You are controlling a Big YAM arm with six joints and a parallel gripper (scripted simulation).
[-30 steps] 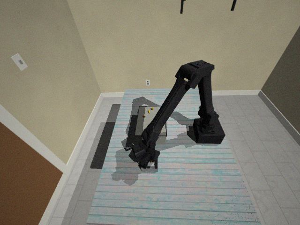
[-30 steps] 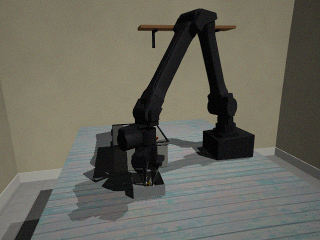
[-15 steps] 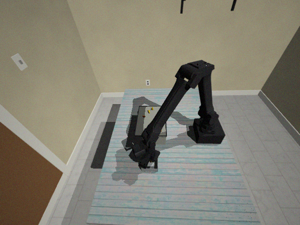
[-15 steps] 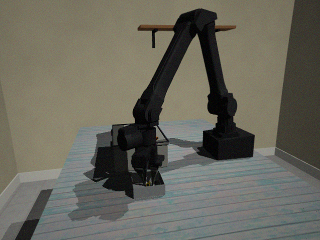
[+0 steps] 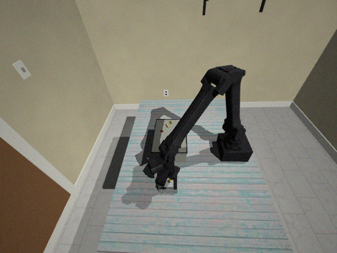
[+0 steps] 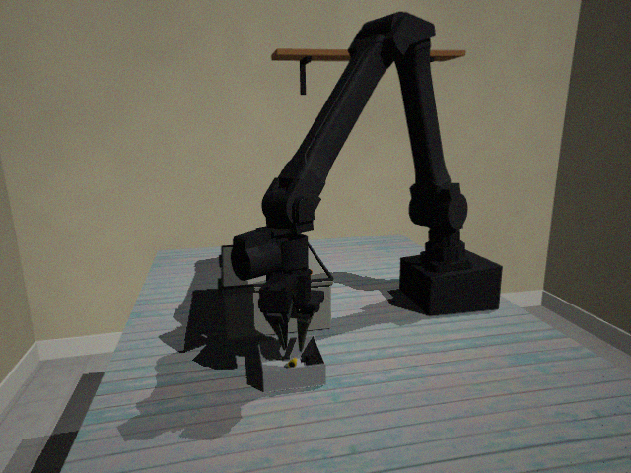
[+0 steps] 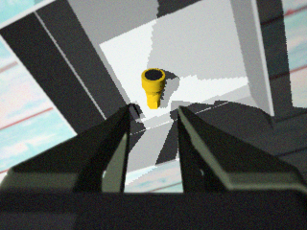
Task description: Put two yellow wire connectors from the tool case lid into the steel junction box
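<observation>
My gripper is now 26 cm to the left of the grey tool case, 5 cm short of it and 4 cm below it. Also, from my hand: red connector (26 cm to the right, 8 cm above, 1 cm behind).
</observation>
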